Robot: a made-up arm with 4 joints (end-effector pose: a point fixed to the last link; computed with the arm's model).
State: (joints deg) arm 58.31 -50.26 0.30 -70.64
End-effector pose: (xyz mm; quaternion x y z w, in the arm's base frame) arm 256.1 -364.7 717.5 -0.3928 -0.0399 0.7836 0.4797
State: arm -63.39 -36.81 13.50 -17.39
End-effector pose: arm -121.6 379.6 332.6 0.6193 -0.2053 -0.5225 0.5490
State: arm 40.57 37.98 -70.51 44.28
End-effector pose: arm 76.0 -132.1 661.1 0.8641 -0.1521 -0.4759 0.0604
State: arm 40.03 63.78 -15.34 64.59
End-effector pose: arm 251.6 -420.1 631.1 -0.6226 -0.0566 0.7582 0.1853
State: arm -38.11 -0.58 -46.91 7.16
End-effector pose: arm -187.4 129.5 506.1 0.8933 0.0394 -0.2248 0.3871
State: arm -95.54 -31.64 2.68 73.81
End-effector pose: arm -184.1 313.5 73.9 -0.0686 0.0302 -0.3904 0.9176
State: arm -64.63 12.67 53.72 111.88
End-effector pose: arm 273.2 299.8 483.2 0.1636 0.3728 -0.7308 0.5480
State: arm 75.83 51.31 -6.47 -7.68
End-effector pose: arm 261.8 -570.1 384.5 -0.1222 0.1985 0.7464 0.6233
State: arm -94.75 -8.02 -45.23 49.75
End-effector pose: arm -300.2 106.6 173.0 0.3125 0.0353 -0.0020 0.9493
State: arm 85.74 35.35 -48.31 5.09
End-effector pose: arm 189.6 -464.3 510.7 -0.4809 0.1795 0.6510 0.5592
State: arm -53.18 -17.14 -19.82 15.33
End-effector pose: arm -162.6 254.4 483.0 0.6972 0.0573 -0.3875 0.6004
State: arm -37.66 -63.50 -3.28 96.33
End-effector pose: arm -132.0 320.3 529.5 -0.1173 0.5452 -0.1920 0.8075
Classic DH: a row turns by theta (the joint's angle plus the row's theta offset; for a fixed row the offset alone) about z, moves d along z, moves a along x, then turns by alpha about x. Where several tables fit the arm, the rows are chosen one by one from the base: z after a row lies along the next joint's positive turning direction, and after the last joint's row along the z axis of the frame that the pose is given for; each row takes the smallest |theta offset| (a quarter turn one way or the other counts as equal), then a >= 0, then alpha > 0; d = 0 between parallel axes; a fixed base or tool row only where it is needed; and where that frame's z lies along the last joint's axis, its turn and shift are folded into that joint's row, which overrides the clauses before.
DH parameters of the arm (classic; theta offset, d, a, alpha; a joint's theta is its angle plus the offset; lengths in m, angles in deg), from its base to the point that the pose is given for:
base (fixed): -63.55 0.2755 0.1436 -109.14
joint 1: 0 0.0132 -0.0559 -70.86
joint 2: -63.47 -0.1614 0.1249 83.96
joint 3: 0 0.1089 0.0411 96.04
joint 4: -89.93 0.3381 0.0332 90
tool (fixed): -90 0.0248 0 0

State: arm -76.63 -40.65 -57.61 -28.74
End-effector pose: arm -284.6 6.6 333.7 0.7756 0.2597 -0.2015 0.5389
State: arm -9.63 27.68 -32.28 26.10
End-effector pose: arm 19.2 56.0 702.3 0.8636 -0.0930 -0.4651 0.1713
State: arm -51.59 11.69 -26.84 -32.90
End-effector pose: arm -166.3 240.5 462.0 0.9435 -0.2064 -0.2473 0.0777
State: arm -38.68 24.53 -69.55 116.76
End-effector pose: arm -188.9 172.0 413.9 0.2704 -0.0620 -0.0855 0.9569
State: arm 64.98 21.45 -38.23 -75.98
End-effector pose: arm 213.7 -372.0 635.0 -0.1668 0.4562 0.4334 0.7591
